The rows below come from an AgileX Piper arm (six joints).
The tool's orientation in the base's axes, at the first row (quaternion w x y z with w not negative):
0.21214 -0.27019 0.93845 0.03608
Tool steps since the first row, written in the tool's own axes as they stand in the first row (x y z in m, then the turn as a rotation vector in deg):
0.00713 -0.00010 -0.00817 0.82 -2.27 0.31
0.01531 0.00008 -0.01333 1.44 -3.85 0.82
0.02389 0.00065 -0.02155 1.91 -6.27 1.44
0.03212 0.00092 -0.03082 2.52 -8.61 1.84
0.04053 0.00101 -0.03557 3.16 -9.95 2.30
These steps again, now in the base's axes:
-0.00849 -0.00508 0.00444 0.68 -2.28 -0.52
-0.01679 -0.00989 0.00570 1.22 -3.84 -1.16
-0.02675 -0.01513 0.00955 2.36 -6.01 -1.81
-0.03669 -0.02063 0.01451 3.27 -8.23 -2.32
-0.04496 -0.02556 0.01530 3.65 -9.61 -2.94

